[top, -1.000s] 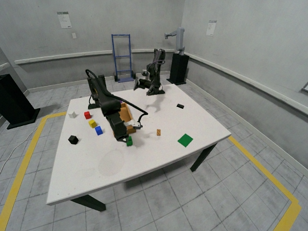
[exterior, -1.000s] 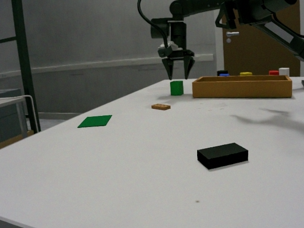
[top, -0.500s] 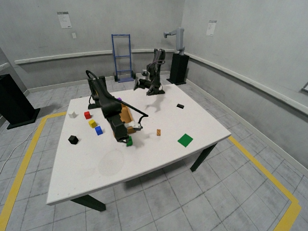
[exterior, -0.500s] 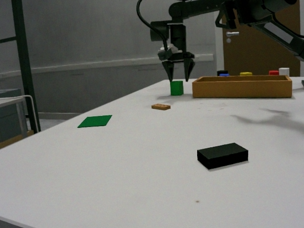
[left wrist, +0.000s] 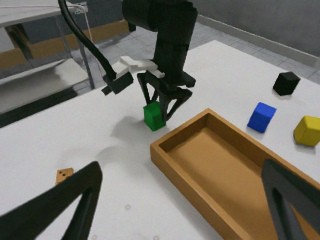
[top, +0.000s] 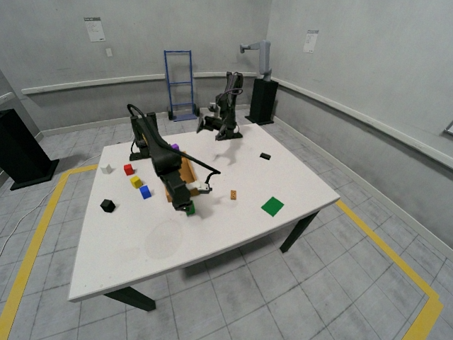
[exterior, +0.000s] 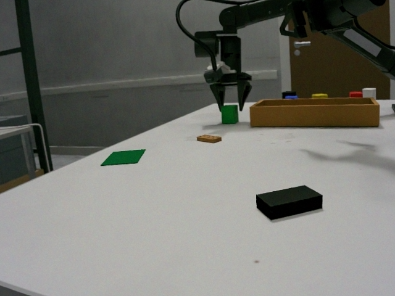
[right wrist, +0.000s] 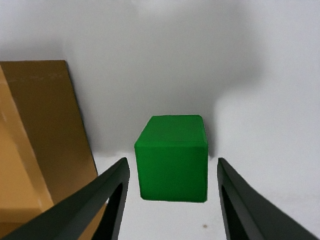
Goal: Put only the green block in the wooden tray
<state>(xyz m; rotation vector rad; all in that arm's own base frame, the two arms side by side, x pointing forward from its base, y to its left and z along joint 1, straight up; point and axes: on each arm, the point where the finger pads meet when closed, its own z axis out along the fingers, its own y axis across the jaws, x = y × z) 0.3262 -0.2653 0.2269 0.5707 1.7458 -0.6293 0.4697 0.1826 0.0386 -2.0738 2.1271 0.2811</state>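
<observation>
The green block is 10 mm to the left of my right hand and 10 mm below it. Round my right hand: wooden tray: 220 mm behind, 20 mm to the left, 20 mm below; then blue block: 160 mm behind, 150 mm to the right, 10 mm below; then yellow block: 250 mm behind, 190 mm to the right, 10 mm below.
</observation>
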